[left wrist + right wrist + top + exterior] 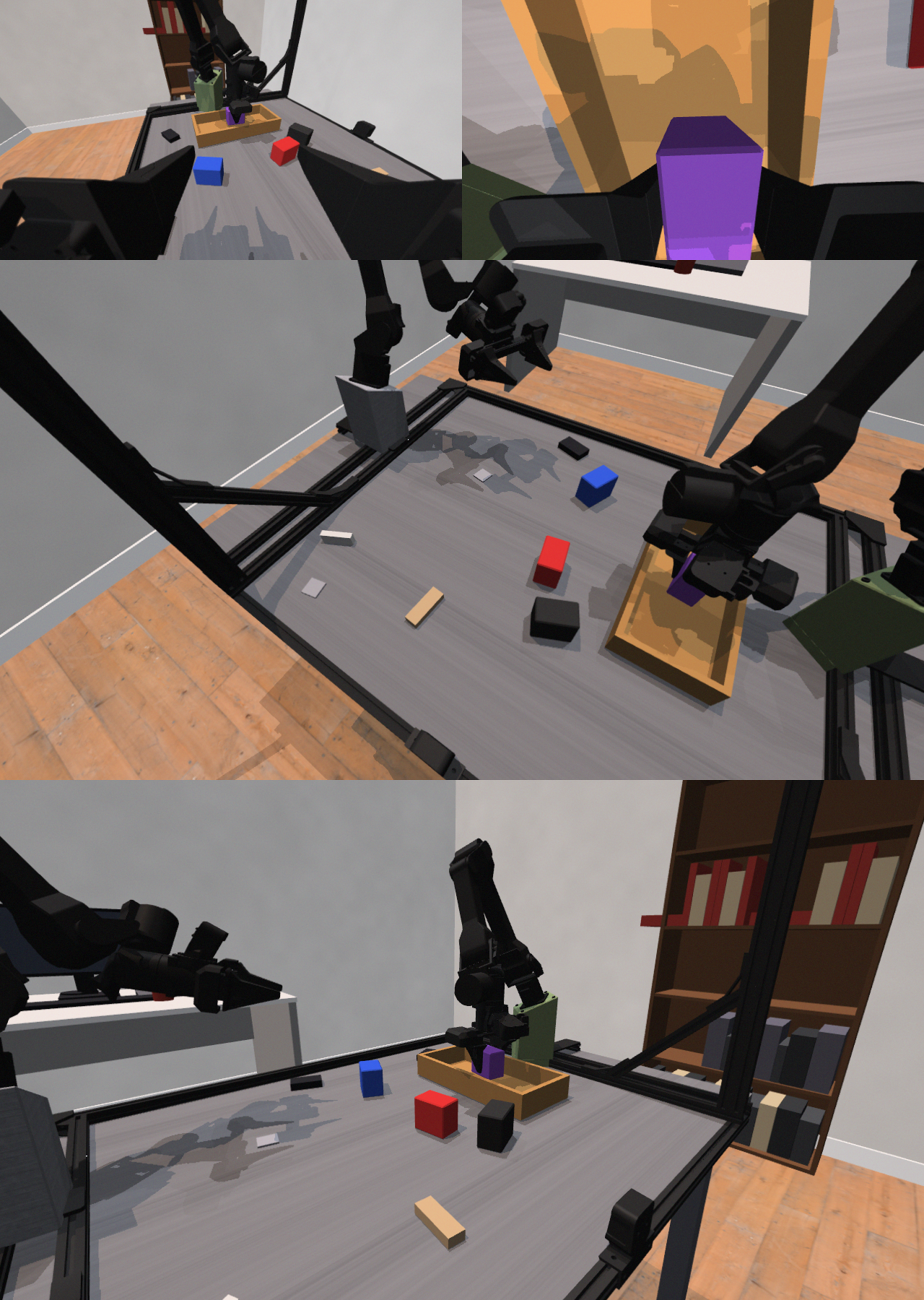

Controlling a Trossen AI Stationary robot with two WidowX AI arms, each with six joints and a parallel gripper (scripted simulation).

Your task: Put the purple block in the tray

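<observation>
Right now my right hand is 60 mm above the wooden tray. Also, from my right hand: red block: 70 mm behind, 200 mm to the left, 40 mm below; purple block: 10 mm below; black block: 170 mm behind, 160 mm to the left, 40 mm below.
</observation>
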